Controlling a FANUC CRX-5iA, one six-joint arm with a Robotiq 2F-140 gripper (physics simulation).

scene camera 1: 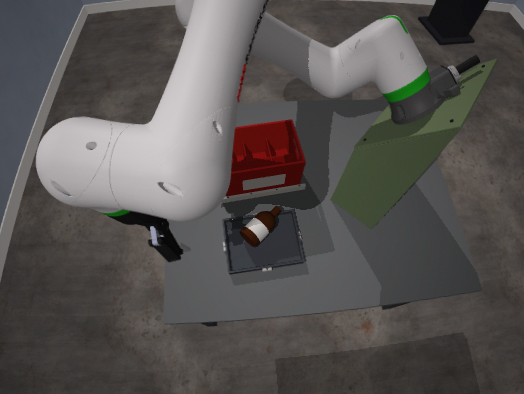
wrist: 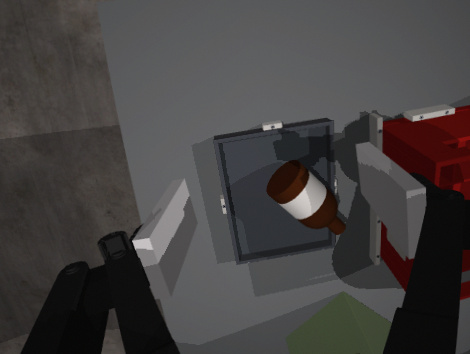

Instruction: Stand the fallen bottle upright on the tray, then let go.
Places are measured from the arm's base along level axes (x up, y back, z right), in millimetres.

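Where they show: gripper, fingertip midpoint: (scene camera 1: 180, 228) (wrist: 273, 185); arm's base, origin of the base link: (scene camera 1: 418, 107).
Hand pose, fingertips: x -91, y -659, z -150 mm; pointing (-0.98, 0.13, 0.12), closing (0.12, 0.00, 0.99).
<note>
Things, the pixels of their top centre, and the offset from my fingertips. "spot": a spot on its surface instead. Level surfaces: height alone.
- brown bottle, middle of its top: (wrist: 319, 216) (scene camera 1: 263, 219) dx -274, dy +226, dz +86 mm
- shallow dark tray, surface spot: (wrist: 255, 232) (scene camera 1: 285, 252) spot: dx -348, dy +279, dz -22 mm
- red divided bin, middle of its top: (scene camera 1: 259, 145) dx -178, dy +266, dz +310 mm
- pale strip, surface spot: (scene camera 1: 265, 195) spot: dx -345, dy +265, dz +205 mm
- grey table, its level: dx -354 mm
A brown bottle (scene camera 1: 258, 228) (wrist: 303, 196) with a white label lies on its side in the shallow dark tray (scene camera 1: 286, 248) (wrist: 255, 232). In the scene view its base is toward the tray's left part, and its neck points to the upper right, reaching over the back rim. In the wrist view its neck points to the lower right, across the tray's right rim. My gripper (scene camera 1: 171, 248) (wrist: 273, 185) is open, with nothing between its fingers. It is above and left of the tray in the scene view, apart from the bottle.
A red divided bin (scene camera 1: 265, 172) (wrist: 410, 140) stands behind the tray, with a pale strip (scene camera 1: 265, 195) (wrist: 375, 200) between them. A green slanted block (scene camera 1: 395, 170) (wrist: 342, 325) stands to the right in the scene view. Another arm's dark wrist (scene camera 1: 412, 105) is over the block. All stand on the grey table (scene camera 1: 200, 300) (wrist: 200, 75).
</note>
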